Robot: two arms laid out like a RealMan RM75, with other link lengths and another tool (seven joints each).
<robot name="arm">
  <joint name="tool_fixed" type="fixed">
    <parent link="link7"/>
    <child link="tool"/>
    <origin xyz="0 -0.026 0.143" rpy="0 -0.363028 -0.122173"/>
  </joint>
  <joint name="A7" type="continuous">
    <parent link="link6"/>
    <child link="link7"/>
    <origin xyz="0 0 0.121" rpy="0 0 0"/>
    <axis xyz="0 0 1"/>
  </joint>
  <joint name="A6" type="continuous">
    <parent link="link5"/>
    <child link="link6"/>
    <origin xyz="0 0 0" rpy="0 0 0"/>
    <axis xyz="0 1 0"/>
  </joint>
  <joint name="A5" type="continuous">
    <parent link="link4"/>
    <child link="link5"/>
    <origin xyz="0 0 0.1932" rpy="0 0 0"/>
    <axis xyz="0 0 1"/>
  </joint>
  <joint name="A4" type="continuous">
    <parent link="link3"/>
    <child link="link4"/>
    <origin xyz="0 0 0" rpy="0 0 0"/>
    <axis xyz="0 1 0"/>
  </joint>
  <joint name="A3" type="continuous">
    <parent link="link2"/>
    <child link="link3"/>
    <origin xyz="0 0 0.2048" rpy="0 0 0"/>
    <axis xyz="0 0 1"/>
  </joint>
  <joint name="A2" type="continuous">
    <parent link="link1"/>
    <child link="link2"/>
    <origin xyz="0 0 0" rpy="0 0 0"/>
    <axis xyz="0 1 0"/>
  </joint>
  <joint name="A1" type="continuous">
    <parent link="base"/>
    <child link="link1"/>
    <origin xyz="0 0 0.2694" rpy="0 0 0"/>
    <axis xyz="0 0 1"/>
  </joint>
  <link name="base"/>
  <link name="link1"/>
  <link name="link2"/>
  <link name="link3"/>
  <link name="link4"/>
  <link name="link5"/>
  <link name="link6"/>
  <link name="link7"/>
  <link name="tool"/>
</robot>
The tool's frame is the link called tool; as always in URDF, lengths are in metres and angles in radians. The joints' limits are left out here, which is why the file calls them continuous.
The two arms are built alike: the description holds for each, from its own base.
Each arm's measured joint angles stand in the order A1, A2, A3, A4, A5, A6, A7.
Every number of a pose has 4 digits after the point. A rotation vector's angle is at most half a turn.
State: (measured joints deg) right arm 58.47 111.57 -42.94 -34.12 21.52 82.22 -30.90; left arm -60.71 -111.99 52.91 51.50 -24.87 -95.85 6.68
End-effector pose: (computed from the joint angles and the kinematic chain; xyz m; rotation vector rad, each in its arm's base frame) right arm 0.2402 0.4034 -0.0267 -2.3333 1.2553 0.1329; left arm -0.1840 0.3983 0.0030 -2.1008 -2.0331 0.6706
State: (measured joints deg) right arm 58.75 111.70 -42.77 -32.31 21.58 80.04 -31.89; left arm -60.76 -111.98 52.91 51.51 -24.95 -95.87 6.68
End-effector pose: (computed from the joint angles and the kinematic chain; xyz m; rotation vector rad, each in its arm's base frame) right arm 0.2418 0.4061 -0.0318 -2.3361 1.2403 0.1405; left arm -0.1833 0.3985 0.0029 -2.1029 -2.0324 0.6696
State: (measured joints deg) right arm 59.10 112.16 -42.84 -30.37 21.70 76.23 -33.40; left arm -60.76 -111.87 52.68 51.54 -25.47 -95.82 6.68
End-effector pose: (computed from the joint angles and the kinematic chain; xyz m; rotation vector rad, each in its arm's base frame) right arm 0.2431 0.4140 -0.0380 -2.3362 1.1961 0.1552; left arm -0.1811 0.3993 0.0028 -2.1106 -2.0365 0.6557
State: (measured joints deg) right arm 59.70 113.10 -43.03 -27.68 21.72 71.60 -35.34; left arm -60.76 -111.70 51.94 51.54 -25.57 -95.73 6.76
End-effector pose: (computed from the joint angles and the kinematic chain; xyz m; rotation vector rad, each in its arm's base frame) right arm 0.2438 0.4203 -0.0495 -2.3464 1.1443 0.1648; left arm -0.1802 0.4011 0.0044 -2.1114 -2.0441 0.6358
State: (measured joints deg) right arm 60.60 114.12 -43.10 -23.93 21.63 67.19 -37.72; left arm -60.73 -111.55 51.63 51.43 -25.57 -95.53 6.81
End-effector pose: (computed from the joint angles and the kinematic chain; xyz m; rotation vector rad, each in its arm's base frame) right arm 0.2445 0.4205 -0.0656 -2.3739 1.1009 0.1623; left arm -0.1805 0.4025 0.0056 -2.1088 -2.0472 0.6257
